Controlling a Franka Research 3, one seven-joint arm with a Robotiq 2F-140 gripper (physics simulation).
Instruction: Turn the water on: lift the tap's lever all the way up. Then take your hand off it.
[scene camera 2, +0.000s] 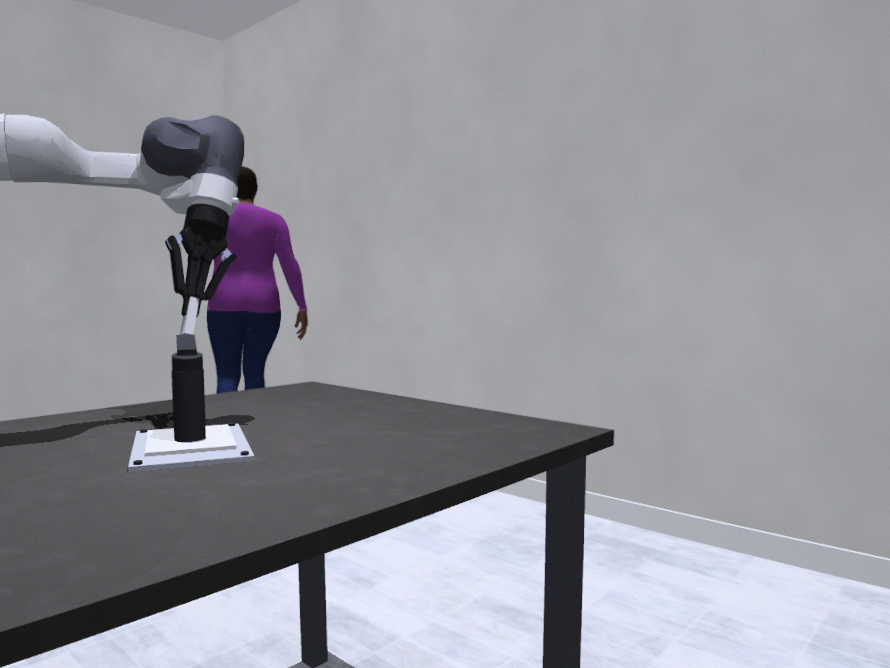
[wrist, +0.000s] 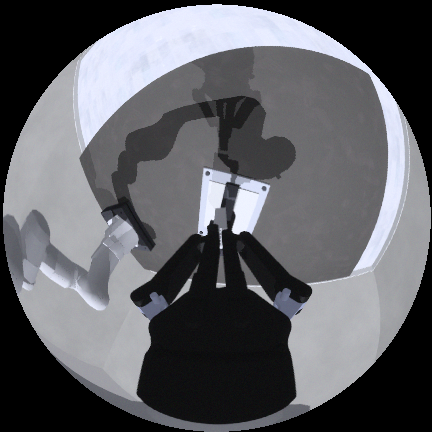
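Observation:
The tap (scene camera 2: 189, 402) (wrist: 230, 194) is a black upright body on a white plate (scene camera 2: 136, 460) (wrist: 257, 220) with dark bolts at its corners. At its top in the scene view is a small grey block (scene camera 2: 186, 342), which looks like part of the lever; the rest of the lever cannot be made out, so its angle cannot be told. My gripper (scene camera 2: 187, 329) (wrist: 220, 215) points down over the tap with its fingers together. Its pale fingertips end right at the top of the grey block. I see nothing held between them. In the wrist view the fingers hide part of the tap.
A dark table (scene camera 2: 402, 445) (wrist: 330, 200) carries the tap's plate. A person in a purple top (scene camera 2: 251, 258) stands behind the table, partly hidden by the arm. In the wrist view, pale arm links (wrist: 95, 280) and a black base (wrist: 135, 225) show at the left.

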